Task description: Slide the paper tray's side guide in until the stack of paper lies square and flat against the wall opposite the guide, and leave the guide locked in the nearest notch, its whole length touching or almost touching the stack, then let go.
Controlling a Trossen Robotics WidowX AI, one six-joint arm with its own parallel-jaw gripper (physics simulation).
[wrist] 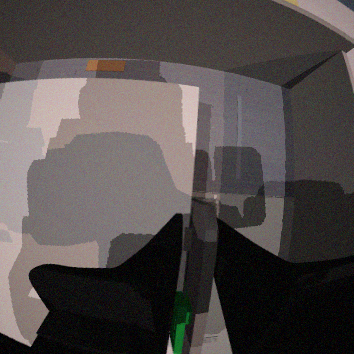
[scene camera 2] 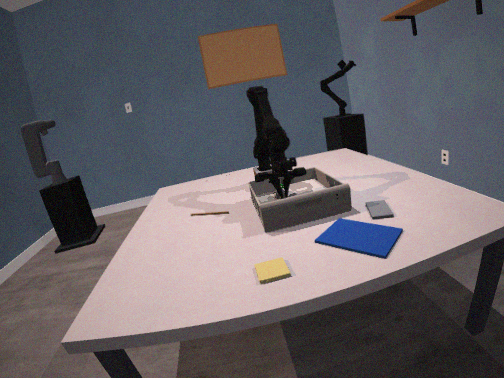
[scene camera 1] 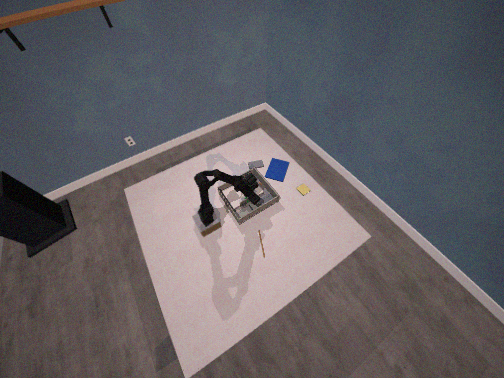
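Seen in the pictures: gripper, fingertip midpoint: (wrist: 192,219) (scene camera 2: 284,197) (scene camera 1: 253,197); arm's base, origin of the base link: (scene camera 2: 265,168) (scene camera 1: 207,220).
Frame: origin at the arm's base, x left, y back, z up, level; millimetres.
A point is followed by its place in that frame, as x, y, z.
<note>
The grey paper tray (scene camera 1: 260,211) {-153, -321, -66} (scene camera 2: 305,210) {-35, -499, -39} (wrist: 320,125) {-159, -410, -32} stands on the table. The pale paper stack (wrist: 140,105) {-16, -423, -42} lies flat in it, its straight right edge showing in the wrist view; the far wall side is out of that view. The grey side guide (wrist: 202,250) {-44, -339, -5}, with a green latch part (wrist: 181,315) {-33, -310, -1}, stands upright at the stack's edge, its near end close beside the paper. Fingers hide much of its length, so contact along it cannot be told. My gripper (scene camera 2: 283,196) {-47, -346, -37} (wrist: 192,219) {-47, -346, -37} reaches down inside the tray, fingers drawn together on both sides of the guide's upright, shut on it.
The tray's walls rise close around the gripper. Outside the tray lie a blue booklet (scene camera 1: 277,170) {31, -673, -75} (scene camera 2: 360,237) {35, -697, -75}, a grey flat block (scene camera 1: 255,164) {196, -582, -73} (scene camera 2: 379,209) {190, -597, -73}, a yellow note pad (scene camera 1: 303,189) {-228, -687, -73} (scene camera 2: 272,270) {-227, -699, -73} and a thin brown stick (scene camera 1: 262,244) {-336, -173, -76} (scene camera 2: 210,214) {-316, -186, -82}.
</note>
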